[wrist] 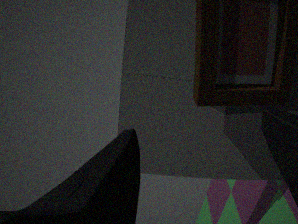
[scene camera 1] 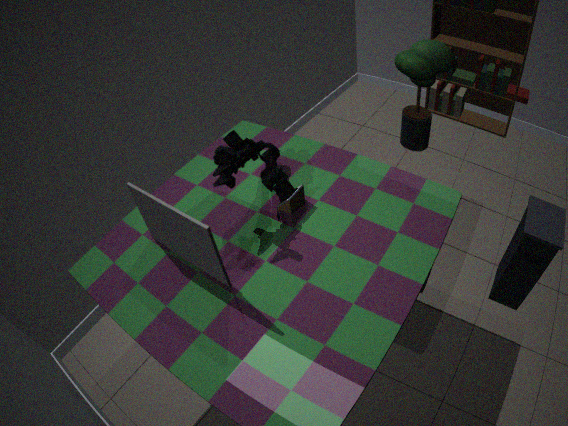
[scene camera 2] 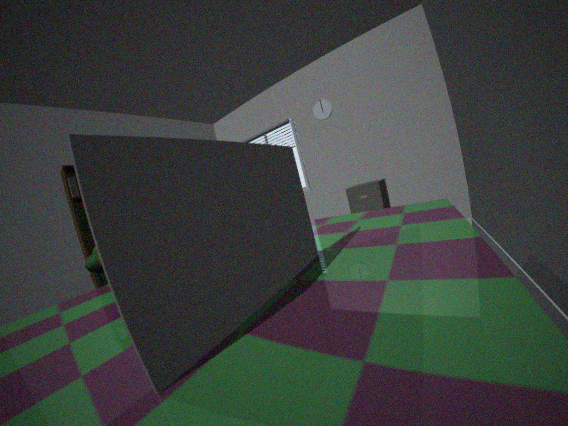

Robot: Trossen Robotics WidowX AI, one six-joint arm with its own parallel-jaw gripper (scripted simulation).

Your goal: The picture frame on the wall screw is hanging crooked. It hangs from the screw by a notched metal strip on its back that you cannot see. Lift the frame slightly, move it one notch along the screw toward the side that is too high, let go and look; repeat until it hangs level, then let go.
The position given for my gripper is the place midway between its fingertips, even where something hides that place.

my gripper: wrist 201, 129; scene camera 1 213, 180; not seen in scene camera 2 (hidden by a wall panel)
picture frame: wrist 239, 58; not seen in scene camera 1 (hidden by a wall panel); not seen in scene camera 2 (hidden by a wall panel)
